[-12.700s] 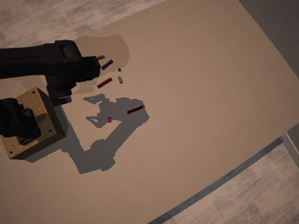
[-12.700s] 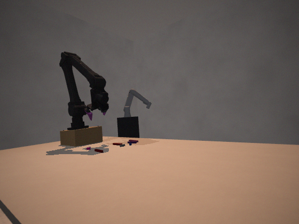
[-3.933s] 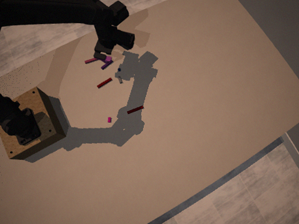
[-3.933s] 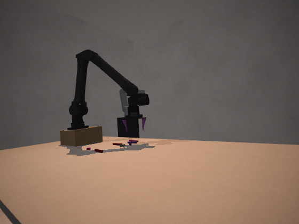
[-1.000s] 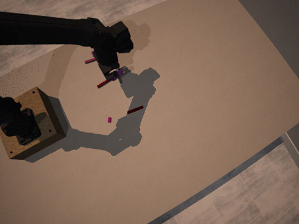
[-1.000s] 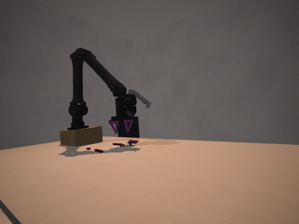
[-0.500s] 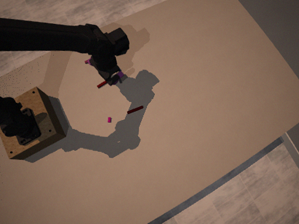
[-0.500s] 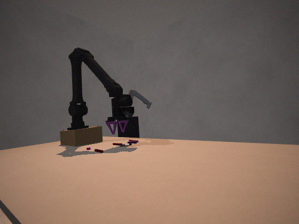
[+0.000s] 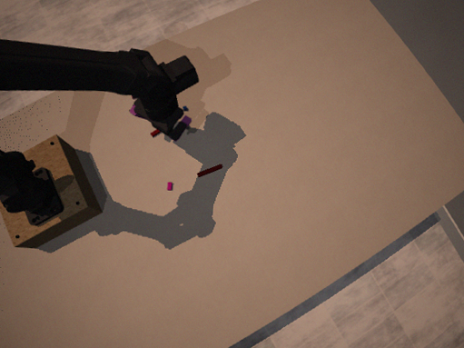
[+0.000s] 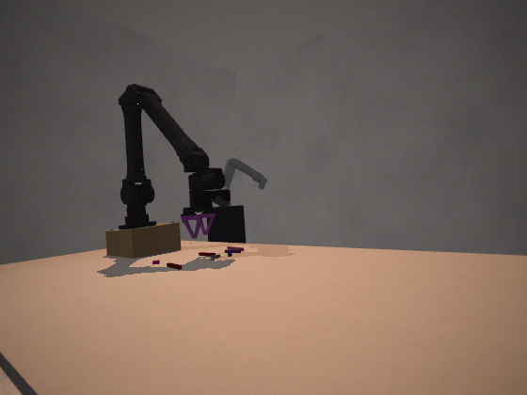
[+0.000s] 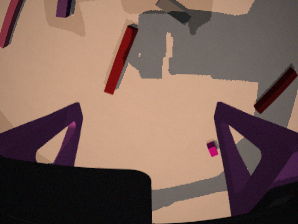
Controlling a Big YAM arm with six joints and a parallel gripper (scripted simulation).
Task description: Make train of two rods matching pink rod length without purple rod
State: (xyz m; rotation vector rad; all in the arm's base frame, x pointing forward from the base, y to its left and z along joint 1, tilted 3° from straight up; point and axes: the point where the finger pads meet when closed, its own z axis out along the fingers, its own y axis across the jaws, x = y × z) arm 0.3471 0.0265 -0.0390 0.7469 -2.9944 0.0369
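Now: the magenta rod 6 cm behind my hand, 13 cm to the right of it and 7 cm below it. Also, from my hand: grey rod: 6 cm ahead, 1 cm to the left, 7 cm below; then purple rod: 4 cm ahead, 10 cm to the left, 7 cm below; then blue rod: 8 cm ahead, 5 cm to the left, 7 cm below.
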